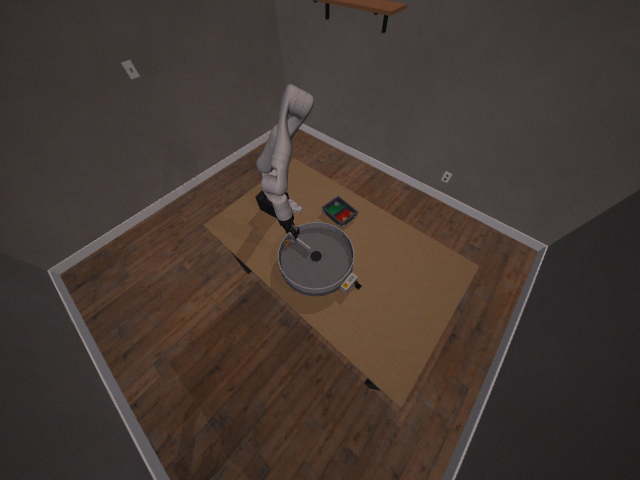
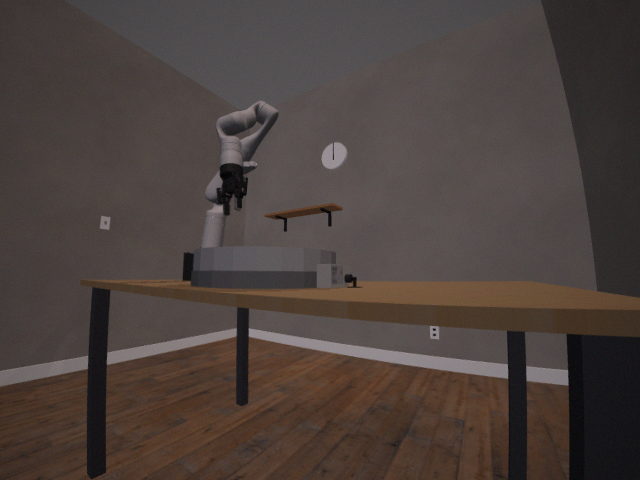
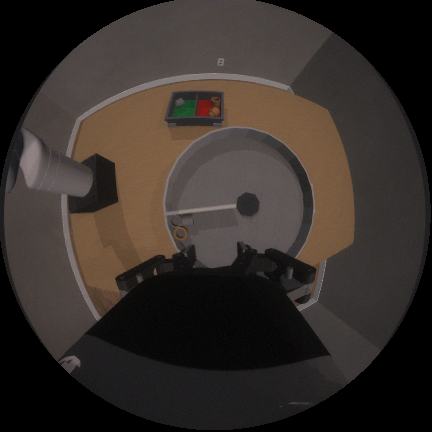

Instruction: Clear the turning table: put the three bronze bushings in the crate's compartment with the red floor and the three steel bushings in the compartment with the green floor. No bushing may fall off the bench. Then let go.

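Where they show: gripper, fingertip midpoint: (image 1: 292, 235) (image 2: 232, 212) (image 3: 215, 250); arm's base, link origin: (image 3: 82, 181).
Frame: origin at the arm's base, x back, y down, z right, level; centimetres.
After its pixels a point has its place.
The turning table (image 1: 325, 273) @(z 11.7, x -59.6, y 6.3 cm) (image 2: 263, 259) @(z 22.6, x -63.8, y 4.9 cm) (image 3: 270, 175) @(z -0.1, x -56.1, y 6.2 cm) is a grey round tray with a raised wall. Inside it, near the wall, lie a bronze bushing (image 1: 287, 242) @(z 14.3, x -30.2, y 5.5 cm) (image 3: 180, 239) @(z 16.5, x -31.0, y 3.7 cm) standing on end, one steel bushing (image 3: 173, 223) @(z 12.8, x -29.1, y 5.1 cm) and a second steel bushing (image 3: 188, 221) @(z 12.1, x -33.2, y 3.2 cm) close beside it. The crate (image 1: 331, 219) @(z -19.1, x -34.4, y 10.2 cm) (image 3: 194, 121) @(z -19.4, x -33.8, y 9.2 cm) holds one steel bushing (image 3: 180, 102) @(z -28.9, x -28.4, y 8.6 cm) on the green floor (image 3: 183, 110) @(z -26.6, x -29.4, y 10.9 cm), and two bronze bushings, one upright (image 3: 215, 103) @(z -28.9, x -41.0, y 9.6 cm) and one lying (image 3: 214, 112) @(z -22.7, x -40.4, y 8.2 cm), on the red floor (image 3: 203, 108) @(z -27.3, x -36.7, y 10.9 cm). My gripper (image 1: 293, 235) @(z 14.6, x -38.3, y -11.3 cm) (image 2: 232, 209) @(z 14.6, x -38.3, y -11.3 cm) (image 3: 215, 250) @(z 14.6, x -38.3, y -11.3 cm) is open and empty, high above the turning table's bushing side.
A pale bar (image 1: 305, 244) @(z 8.8, x -40.4, y 2.0 cm) (image 3: 205, 208) @(z 9.2, x -37.3, y 1.9 cm) runs from the dark hub (image 1: 315, 255) @(z 8.4, x -48.1, y 5.4 cm) (image 3: 248, 204) @(z 8.3, x -48.5, y 5.4 cm) to the wall, beside the bushings. A small white box (image 1: 348, 283) @(z 7.1, x -72.2, y 5.8 cm) (image 2: 329, 275) @(z 10.8, x -73.7, y 8.5 cm) stands against the turning table's outside. The black arm base (image 3: 102, 187) @(z 2.1, x -6.3, y 3.8 cm) stands on the bench (image 1: 413, 310) @(z -8.0, x -104.3, y 11.5 cm) (image 2: 439, 297) @(z 22.9, x -101.0, y 11.5 cm) (image 3: 135, 135) @(z -18.2, x -11.7, y 11.5 cm).
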